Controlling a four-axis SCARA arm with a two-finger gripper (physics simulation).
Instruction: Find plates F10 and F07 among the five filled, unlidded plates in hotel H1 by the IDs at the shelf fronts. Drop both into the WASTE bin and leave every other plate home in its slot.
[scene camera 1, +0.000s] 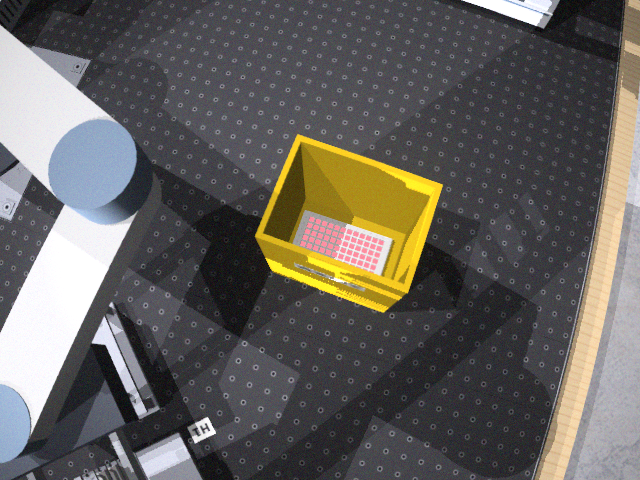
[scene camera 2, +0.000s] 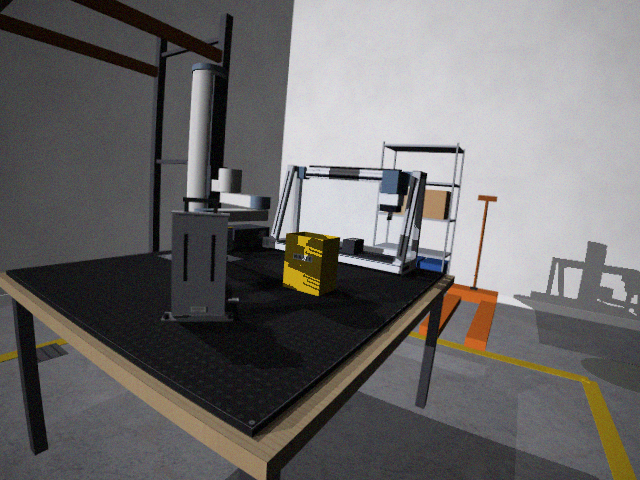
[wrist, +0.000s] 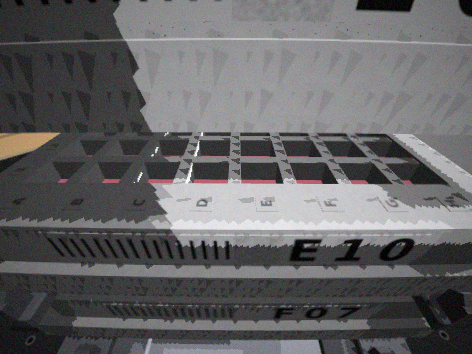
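Places are measured from the arm's base along level axes (x ahead, y left, z up), in millimetres.
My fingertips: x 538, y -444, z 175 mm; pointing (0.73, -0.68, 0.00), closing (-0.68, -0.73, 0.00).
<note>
Behind a point stands the place of what it marks.
The yellow WASTE bin (scene camera 1: 277, 193) {x 571, y -34, z 213 mm} (scene camera 2: 310, 264) {x 681, y -86, z 119 mm} stands on the table and holds a pink-welled plate (scene camera 1: 343, 241) {x 643, y -16, z 33 mm}, its ID unreadable. Hotel H1 (scene camera 2: 199, 263) {x 591, y -492, z 163 mm} shows from behind in scene camera 2. In the wrist view, the front of plate E10 (wrist: 200, 247) fills the width close to the camera, and plate F07 (wrist: 220, 312) {x 478, y -384, z 170 mm} sits directly below it. My gripper (scene camera 1: 74, 467) is at the hotel, at the bottom left in scene camera 1, shut on plate F07. The gripping surfaces are hidden below plate E10 in the wrist view.
Another plate's front crosses the top of the wrist view, its ID cut off. The H1 sign (scene camera 1: 201, 429) {x 547, y -317, z 13 mm} lies beside the hotel. The arm (scene camera 1: 56, 258) {x 415, y -176, z 287 mm} covers the left side. One edge of a plate nest (scene camera 1: 124, 361) {x 434, y -263, z 72 mm} shows under it. A gantry machine (scene camera 2: 341, 173) {x 394, y 623, z 482 mm} stands behind the bin.
</note>
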